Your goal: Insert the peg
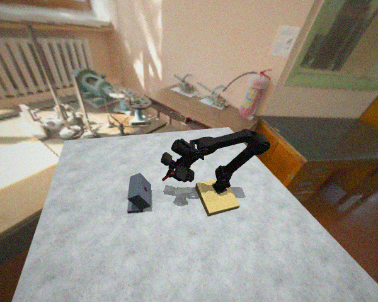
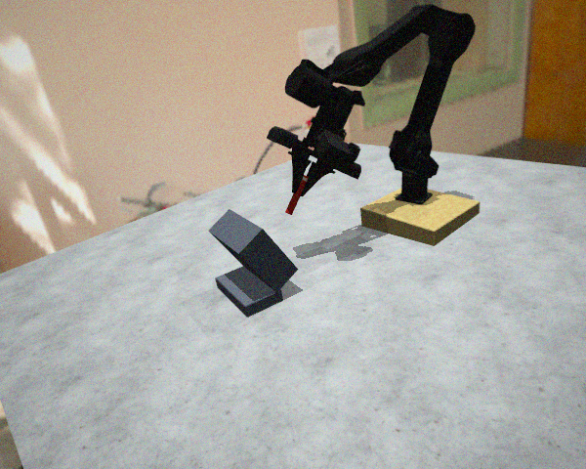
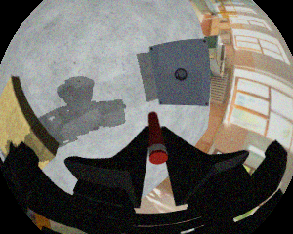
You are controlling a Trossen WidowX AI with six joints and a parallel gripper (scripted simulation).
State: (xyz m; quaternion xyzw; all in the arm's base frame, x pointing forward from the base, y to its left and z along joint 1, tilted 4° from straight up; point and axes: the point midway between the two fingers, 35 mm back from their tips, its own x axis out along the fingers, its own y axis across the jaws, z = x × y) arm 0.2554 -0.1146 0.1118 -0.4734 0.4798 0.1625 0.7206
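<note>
Right now my gripper tip is 140 mm short of the grey sloped panel and 50 mm above it. Also, from my gripper tip: red round peg: 10 mm behind, 10 mm above; grey foot plate: 160 mm ahead, 10 mm to the right, 120 mm below.
</note>
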